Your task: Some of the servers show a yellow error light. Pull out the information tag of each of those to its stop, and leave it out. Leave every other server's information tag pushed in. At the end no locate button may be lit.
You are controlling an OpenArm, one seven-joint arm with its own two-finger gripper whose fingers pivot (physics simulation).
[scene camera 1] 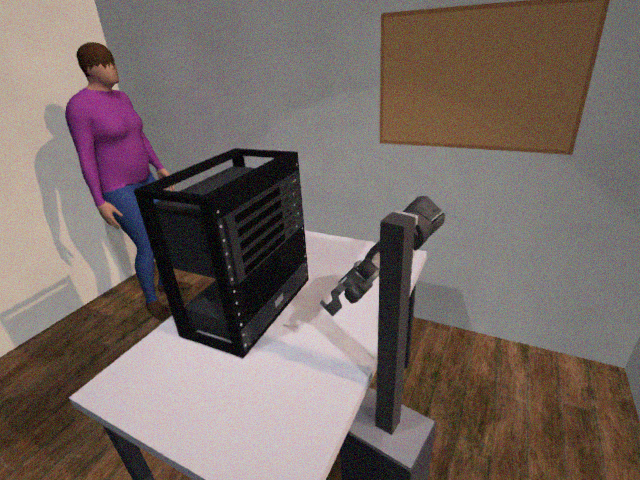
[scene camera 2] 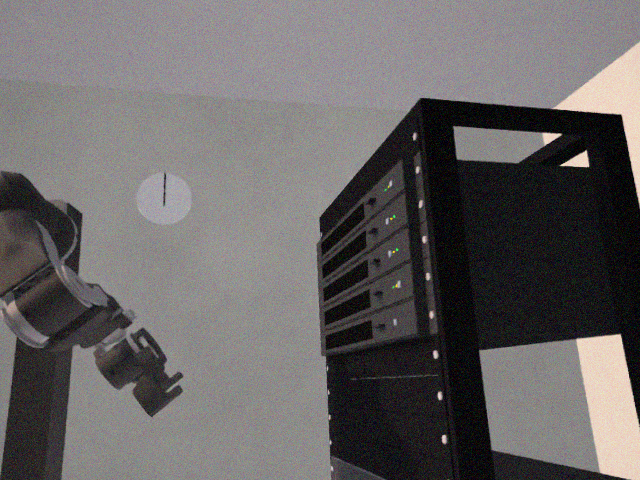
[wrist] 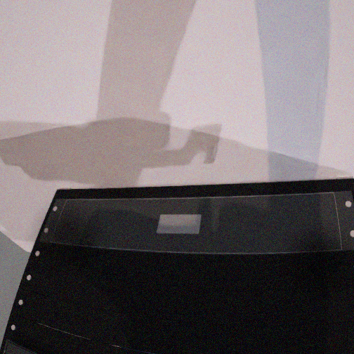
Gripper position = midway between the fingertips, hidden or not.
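Note:
The gripper (scene camera 2: 169, 395) is visible from another spot as well, at (scene camera 1: 336, 297). Then there's a black server rack (scene camera 2: 489, 254), and you'd find that rack at (scene camera 1: 233, 226) and at (wrist: 240, 260) too. A dark arm column (scene camera 1: 396, 230) is there as well.

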